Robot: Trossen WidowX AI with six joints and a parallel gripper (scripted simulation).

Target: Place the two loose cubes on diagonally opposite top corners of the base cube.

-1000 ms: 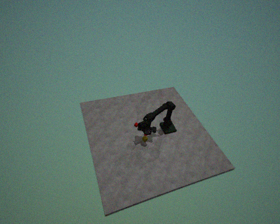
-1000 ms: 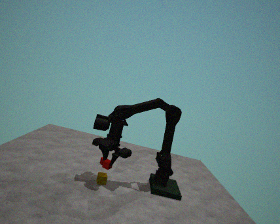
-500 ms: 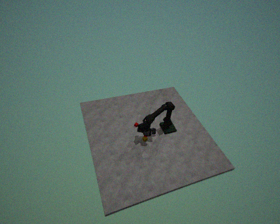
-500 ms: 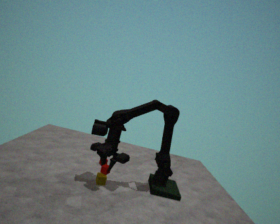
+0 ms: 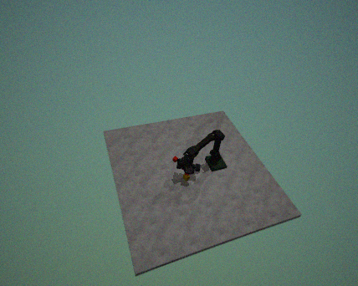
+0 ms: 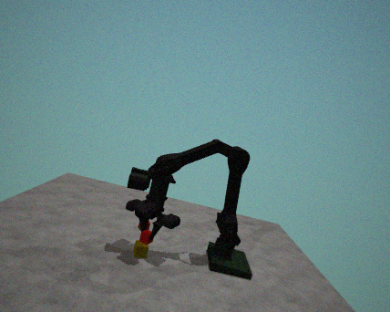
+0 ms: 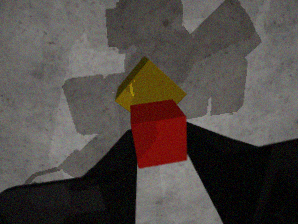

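My gripper tip is now 1 cm short of the yellow base cube, 2 cm to the right of it and 4 cm above it.
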